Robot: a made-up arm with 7 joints. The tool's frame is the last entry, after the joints. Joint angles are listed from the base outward. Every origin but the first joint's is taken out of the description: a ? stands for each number. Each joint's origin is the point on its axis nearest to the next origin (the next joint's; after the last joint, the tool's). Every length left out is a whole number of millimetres.
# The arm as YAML. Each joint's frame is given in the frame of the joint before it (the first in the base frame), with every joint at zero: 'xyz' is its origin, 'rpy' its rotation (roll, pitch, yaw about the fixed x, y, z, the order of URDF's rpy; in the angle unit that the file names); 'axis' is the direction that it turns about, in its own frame. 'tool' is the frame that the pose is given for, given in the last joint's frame.
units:
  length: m
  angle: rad
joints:
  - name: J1
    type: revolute
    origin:
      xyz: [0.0, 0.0, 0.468]
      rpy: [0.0, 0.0, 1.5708]
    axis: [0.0, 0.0, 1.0]
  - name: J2
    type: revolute
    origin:
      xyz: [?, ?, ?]
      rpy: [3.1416, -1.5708, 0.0]
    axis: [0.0, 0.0, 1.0]
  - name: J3
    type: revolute
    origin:
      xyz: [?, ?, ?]
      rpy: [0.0, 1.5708, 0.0]
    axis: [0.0, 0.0, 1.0]
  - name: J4
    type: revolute
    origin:
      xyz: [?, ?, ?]
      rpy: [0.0, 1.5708, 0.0]
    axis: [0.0, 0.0, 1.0]
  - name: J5
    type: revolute
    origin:
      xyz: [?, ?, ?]
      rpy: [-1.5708, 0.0, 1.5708]
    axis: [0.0, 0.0, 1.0]
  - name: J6
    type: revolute
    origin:
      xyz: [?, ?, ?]
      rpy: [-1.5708, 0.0, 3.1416]
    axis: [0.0, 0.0, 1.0]
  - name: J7
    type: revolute
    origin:
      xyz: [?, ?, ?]
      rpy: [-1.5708, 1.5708, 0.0]
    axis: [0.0, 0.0, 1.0]
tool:
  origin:
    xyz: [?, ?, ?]
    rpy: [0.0, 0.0, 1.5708]
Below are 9 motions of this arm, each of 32 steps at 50 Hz.
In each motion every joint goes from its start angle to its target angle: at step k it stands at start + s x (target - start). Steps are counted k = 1, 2, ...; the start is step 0. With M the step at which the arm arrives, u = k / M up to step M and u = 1 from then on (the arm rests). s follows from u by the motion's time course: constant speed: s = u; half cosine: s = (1 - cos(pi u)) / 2; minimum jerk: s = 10 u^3 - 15 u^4 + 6 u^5.
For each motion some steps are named. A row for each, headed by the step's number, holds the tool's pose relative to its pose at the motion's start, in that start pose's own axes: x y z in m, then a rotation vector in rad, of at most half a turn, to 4 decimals.
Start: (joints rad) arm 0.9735 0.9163 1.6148 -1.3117 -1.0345 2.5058 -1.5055
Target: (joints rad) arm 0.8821 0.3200 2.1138 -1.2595 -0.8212 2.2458 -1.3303
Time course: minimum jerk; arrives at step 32
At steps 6, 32:
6: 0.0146 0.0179 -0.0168 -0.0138 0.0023 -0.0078
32: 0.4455 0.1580 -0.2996 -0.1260 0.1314 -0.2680

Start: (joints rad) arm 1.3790 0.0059 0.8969 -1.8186 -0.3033 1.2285 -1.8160
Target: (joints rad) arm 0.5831 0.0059 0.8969 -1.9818 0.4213 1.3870 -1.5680
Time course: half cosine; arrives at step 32
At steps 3, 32:
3: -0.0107 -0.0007 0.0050 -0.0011 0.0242 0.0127
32: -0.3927 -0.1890 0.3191 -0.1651 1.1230 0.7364

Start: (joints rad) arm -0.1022 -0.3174 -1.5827 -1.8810 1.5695 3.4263 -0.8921
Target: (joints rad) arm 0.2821 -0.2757 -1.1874 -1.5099 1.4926 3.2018 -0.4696
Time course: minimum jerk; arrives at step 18
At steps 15, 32:
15: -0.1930 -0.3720 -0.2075 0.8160 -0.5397 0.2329
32: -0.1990 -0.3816 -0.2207 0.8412 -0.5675 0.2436

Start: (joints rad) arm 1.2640 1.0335 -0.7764 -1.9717 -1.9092 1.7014 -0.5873
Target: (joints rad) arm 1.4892 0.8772 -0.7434 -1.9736 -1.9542 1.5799 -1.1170
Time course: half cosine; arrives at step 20
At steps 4, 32:
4: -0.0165 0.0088 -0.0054 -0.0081 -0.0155 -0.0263
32: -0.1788 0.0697 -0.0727 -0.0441 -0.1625 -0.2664

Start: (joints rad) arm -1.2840 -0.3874 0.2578 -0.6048 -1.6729 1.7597 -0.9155
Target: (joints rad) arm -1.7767 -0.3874 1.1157 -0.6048 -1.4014 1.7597 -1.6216
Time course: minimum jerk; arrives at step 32
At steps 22, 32:
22: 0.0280 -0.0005 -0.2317 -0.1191 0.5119 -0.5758
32: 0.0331 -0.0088 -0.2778 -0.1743 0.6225 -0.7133

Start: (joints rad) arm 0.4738 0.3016 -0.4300 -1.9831 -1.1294 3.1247 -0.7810
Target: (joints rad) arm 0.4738 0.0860 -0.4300 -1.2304 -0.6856 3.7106 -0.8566
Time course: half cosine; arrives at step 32
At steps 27, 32:
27: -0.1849 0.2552 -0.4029 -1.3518 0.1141 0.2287
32: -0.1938 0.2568 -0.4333 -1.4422 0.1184 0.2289

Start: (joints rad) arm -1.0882 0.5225 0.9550 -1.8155 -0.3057 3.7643 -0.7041
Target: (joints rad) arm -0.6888 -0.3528 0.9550 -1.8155 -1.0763 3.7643 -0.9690
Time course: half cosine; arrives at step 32
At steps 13, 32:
13: 0.1934 -0.0708 -0.0170 0.1416 0.3404 -0.5660
32: 0.4668 -0.2429 -0.1924 0.1317 0.9882 -1.5856

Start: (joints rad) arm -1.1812 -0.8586 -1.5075 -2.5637 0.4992 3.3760 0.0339
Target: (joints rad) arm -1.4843 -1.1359 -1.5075 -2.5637 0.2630 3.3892 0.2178
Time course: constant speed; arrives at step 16
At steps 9, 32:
9: 0.0689 0.0197 -0.0501 0.1211 0.1026 0.1635
32: 0.1171 0.0386 -0.0980 0.2274 0.1919 0.2782

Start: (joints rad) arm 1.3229 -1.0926 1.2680 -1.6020 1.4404 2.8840 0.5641
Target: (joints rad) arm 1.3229 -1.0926 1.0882 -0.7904 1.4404 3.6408 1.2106
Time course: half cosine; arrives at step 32
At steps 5, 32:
5: -0.0060 -0.0238 -0.0138 0.0713 0.0266 0.0275
32: -0.1406 -0.2395 -0.3281 1.3058 -0.0059 0.5818

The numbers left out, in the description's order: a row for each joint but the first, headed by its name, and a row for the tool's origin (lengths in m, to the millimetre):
J2: 0.0 0.0 0.0
J3: 0.264 0.0 0.0
J4: 0.0 0.129 0.0
J5: -0.494 -0.106 0.0
J6: 0.0 0.0 0.0
J7: -0.095 0.0 0.0
tool: 0.0 0.0 0.0

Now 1 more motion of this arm.
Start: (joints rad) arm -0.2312 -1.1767 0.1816 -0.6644 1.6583 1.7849 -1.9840
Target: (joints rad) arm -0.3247 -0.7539 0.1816 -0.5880 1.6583 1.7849 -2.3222
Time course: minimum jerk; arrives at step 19
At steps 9, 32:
9: -0.1448 -0.0423 -0.0170 0.0024 -0.0557 -0.0015
32: -0.3059 -0.1225 -0.0564 0.0120 -0.1308 -0.0058

